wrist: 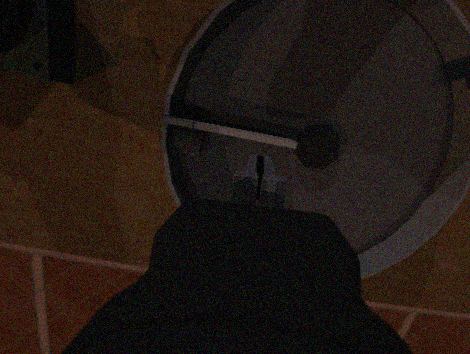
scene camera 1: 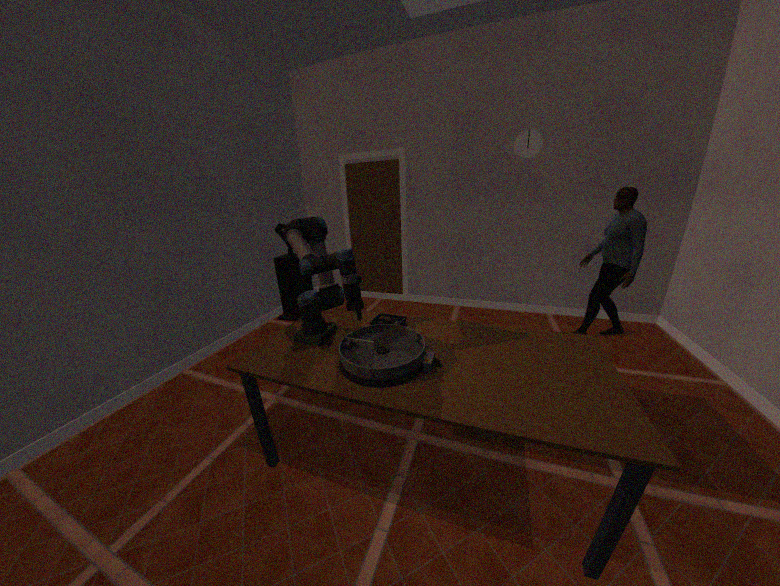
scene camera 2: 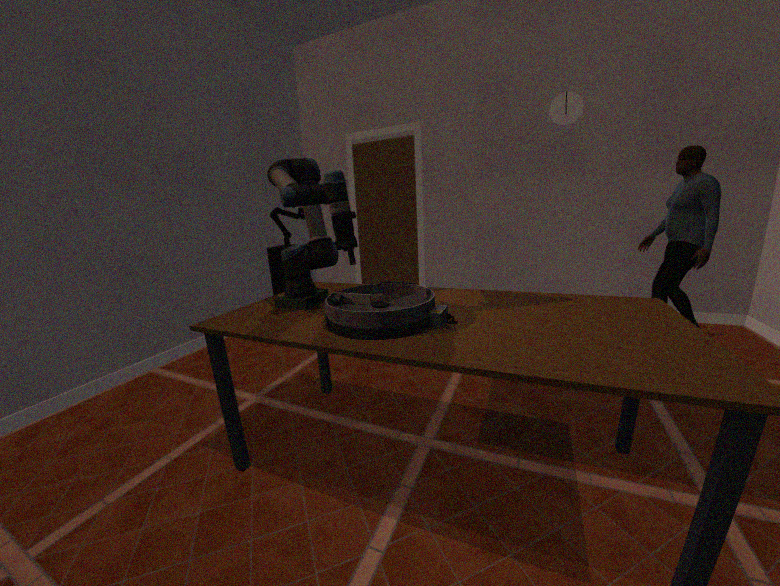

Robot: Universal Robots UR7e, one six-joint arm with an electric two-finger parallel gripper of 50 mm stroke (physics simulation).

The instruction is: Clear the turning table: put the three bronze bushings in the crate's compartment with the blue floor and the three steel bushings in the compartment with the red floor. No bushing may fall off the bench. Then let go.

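Places are measured from the arm's base along level axes (x ahead, y left, z up), in centimetres.
Pixels of known places: gripper, fingertip midpoint: (wrist: pixel 258 170) (scene camera 1: pixel 360 319) (scene camera 2: pixel 353 264); arm's base, origin of the base link: (scene camera 1: pixel 314 329) (scene camera 2: pixel 301 293).
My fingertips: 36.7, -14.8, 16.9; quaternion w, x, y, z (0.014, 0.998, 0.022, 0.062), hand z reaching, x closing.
Observation:
For each thing: its top centre in the pictures, then the offset to it from my fingertips, as dx, dy, dz. "spot": a spot on its surface instead. Level surfaces: height alone.
- dark hub, middle of its top: (wrist: pixel 318 148) (scene camera 2: pixel 380 303) (scene camera 1: pixel 382 349) +10.3, +0.5, -15.5
- pale bar, surface spot: (wrist: pixel 231 131) spot: -2.3, +1.5, -12.0
- crate, surface spot: (scene camera 1: pixel 395 323) spot: +8.2, +33.3, -17.5
- wooden bench, its level: dz -21.6
- small fitting, surface spot: (scene camera 2: pixel 445 316) spot: +35.7, +0.2, -19.0
The turning table (scene camera 1: pixel 380 370) (scene camera 2: pixel 378 325) (wrist: pixel 395 135) is a wide grey round dish with a raised rim and a dark hub (wrist: pixel 320 145). A pale bar (wrist: pixel 231 131) runs from its rim to the hub. My gripper (scene camera 1: pixel 359 316) (scene camera 2: pixel 352 262) (wrist: pixel 258 170) is shut, its fingertips together with nothing visible between them. It hangs above the dish, beside the bar in the wrist view. The crate (scene camera 1: pixel 395 323) is a small dark box behind the dish in scene camera 1; its floor colours cannot be told. No bushing can be made out in the dim, grainy views.
The dish stands on a wooden bench (scene camera 1: pixel 535 390) (scene camera 2: pixel 554 340), close to the arm's base (scene camera 1: pixel 314 333) (scene camera 2: pixel 299 299). A small fitting (scene camera 1: pixel 432 360) (scene camera 2: pixel 445 316) juts from the dish's right side. A person (scene camera 1: pixel 621 258) (scene camera 2: pixel 687 220) is beyond the bench at the right.

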